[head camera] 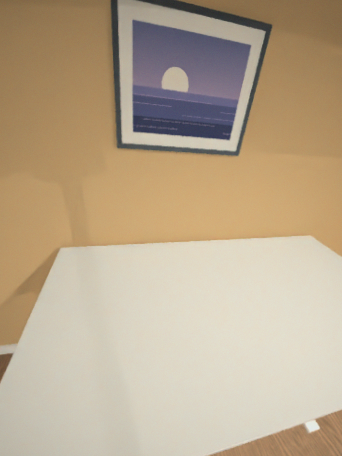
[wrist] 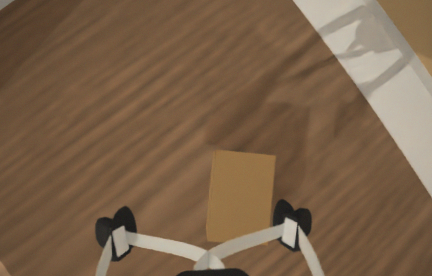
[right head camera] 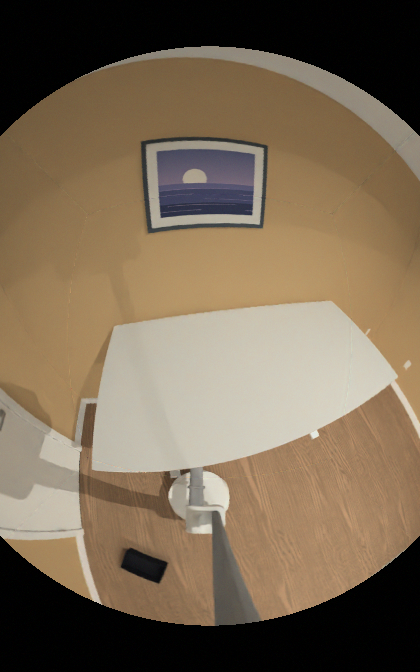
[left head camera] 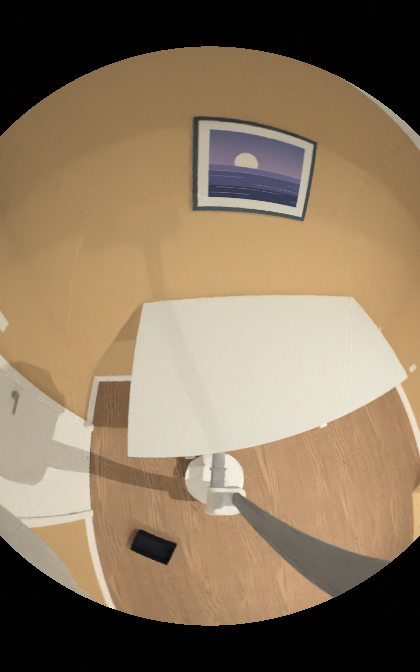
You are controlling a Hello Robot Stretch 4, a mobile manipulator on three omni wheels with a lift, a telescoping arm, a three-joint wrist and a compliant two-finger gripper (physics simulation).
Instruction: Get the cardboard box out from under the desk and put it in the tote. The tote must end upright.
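Frame: origin at the robot's base, x back, y up, z left, level; centimetres.
Where they show: gripper, between the fingertips: (wrist: 204, 220).
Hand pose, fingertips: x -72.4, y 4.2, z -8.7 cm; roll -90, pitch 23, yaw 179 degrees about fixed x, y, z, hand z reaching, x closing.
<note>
Each offset is from my fingertips to the centre of the thing. Level surfaces: height alone.
The cardboard box {dx -4.1, dy -4.4, dz -0.1 cm} (wrist: 241, 196), a plain tan block, lies on the floor in the wrist view, just right of the middle. My gripper (wrist: 204, 220) is open, its two dark fingertips wide apart. The box shows beyond and between the fingertips, nearer the right one, and its lower edge is partly behind the right finger's strip. The white desk {dy +88.1 cm} (head camera: 200, 320) (left head camera: 250, 370) (right head camera: 225, 385) hides the box and the gripper from the head views. A black open container {dx +142.9, dy -1.9, dz +49.8 cm} (left head camera: 153, 546) (right head camera: 144, 565), which looks like the tote, stands upright on the floor at the lower left.
In the wrist view a white baseboard (wrist: 380, 100) runs along the wall at the right, with the gripper's shadow on it. The robot's white base (left head camera: 193, 477) (right head camera: 220, 495) stands at the desk's front edge. A white door (left head camera: 25, 450) (right head camera: 25, 470) is at the left.
</note>
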